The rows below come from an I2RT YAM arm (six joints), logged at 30 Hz.
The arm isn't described. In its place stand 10 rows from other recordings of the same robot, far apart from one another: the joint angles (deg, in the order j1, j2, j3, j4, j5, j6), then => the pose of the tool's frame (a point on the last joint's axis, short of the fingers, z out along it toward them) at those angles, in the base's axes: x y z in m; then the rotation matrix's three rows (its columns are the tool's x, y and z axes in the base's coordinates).
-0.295, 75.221, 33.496, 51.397, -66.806, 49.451 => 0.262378, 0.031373, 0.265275; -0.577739, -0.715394, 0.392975; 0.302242, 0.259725, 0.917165; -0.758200, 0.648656, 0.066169
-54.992, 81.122, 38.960, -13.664, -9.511, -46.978 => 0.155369, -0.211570, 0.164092; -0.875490, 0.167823, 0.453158; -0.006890, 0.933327, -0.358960; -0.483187, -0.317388, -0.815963
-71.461, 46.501, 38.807, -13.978, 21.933, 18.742 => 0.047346, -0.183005, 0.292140; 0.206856, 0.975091, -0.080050; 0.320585, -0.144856, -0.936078; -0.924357, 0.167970, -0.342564
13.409, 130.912, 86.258, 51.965, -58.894, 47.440 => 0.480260, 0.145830, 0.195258; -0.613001, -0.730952, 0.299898; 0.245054, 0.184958, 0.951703; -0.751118, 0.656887, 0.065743
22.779, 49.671, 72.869, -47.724, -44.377, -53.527 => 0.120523, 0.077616, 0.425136; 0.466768, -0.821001, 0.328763; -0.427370, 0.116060, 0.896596; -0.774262, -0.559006, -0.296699
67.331, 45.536, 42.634, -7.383, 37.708, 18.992 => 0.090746, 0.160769, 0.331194; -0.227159, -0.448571, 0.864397; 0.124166, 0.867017, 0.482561; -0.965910, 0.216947, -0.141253
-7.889, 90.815, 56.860, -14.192, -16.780, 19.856 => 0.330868, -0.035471, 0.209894; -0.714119, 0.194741, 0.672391; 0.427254, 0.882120, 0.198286; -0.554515, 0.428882, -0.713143
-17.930, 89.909, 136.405, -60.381, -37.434, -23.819 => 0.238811, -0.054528, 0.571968; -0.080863, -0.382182, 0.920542; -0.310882, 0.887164, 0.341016; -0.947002, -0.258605, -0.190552
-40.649, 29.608, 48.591, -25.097, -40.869, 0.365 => 0.093303, -0.049407, 0.369617; -0.080813, -0.000501, 0.996729; 0.075735, 0.997106, 0.006642; -0.993848, 0.076024, -0.080541
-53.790, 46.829, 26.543, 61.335, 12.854, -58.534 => 0.095196, -0.143428, 0.348764; -0.552995, 0.793253, 0.254847; -0.652373, -0.221974, -0.724663; -0.518272, -0.566990, 0.640247
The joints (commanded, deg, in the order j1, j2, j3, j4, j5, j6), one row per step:
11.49 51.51 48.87 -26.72 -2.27 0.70
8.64 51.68 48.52 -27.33 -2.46 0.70
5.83 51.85 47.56 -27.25 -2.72 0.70
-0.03 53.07 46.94 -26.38 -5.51 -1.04
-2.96 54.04 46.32 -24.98 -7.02 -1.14
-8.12 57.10 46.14 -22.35 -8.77 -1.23
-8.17 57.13 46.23 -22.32 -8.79 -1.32
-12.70 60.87 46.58 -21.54 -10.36 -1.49
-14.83 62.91 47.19 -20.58 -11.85 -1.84
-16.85 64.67 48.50 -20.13 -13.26 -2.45
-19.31 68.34 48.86 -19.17 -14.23 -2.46
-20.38 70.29 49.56 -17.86 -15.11 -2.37
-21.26 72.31 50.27 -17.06 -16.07 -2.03
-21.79 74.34 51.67 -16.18 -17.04 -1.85
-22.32 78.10 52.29 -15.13 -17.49 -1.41
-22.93 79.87 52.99 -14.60 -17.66 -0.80
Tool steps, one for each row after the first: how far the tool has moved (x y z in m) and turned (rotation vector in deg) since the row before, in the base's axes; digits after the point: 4 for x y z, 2 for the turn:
0.0017 -0.0096 -0.0036 -0.10 1.13 -2.69
0.0017 -0.0094 -0.0061 0.00 1.06 -2.59
0.0058 -0.0186 -0.0061 -0.03 0.84 -2.57
0.0041 -0.0097 -0.0045 0.73 0.16 -1.60
0.0106 -0.0193 -0.0071 0.93 0.51 -3.64
0.0002 -0.0002 0.0005 -0.08 -0.09 0.02
0.0093 -0.0189 -0.0100 1.21 2.40 -3.14
0.0056 -0.0095 -0.0025 0.68 0.25 -0.72
0.0049 -0.0094 0.0017 0.31 -0.22 -0.53
0.0082 -0.0135 -0.0112 1.28 2.05 -1.68
0.0060 -0.0068 -0.0021 0.57 -0.24 -0.44
0.0057 -0.0060 -0.0034 1.01 0.26 -0.34
0.0075 -0.0051 0.0004 0.62 -0.46 0.12
0.0101 -0.0067 -0.0124 1.40 1.83 -0.45
0.0047 -0.0053 -0.0038 0.79 0.46 -0.87

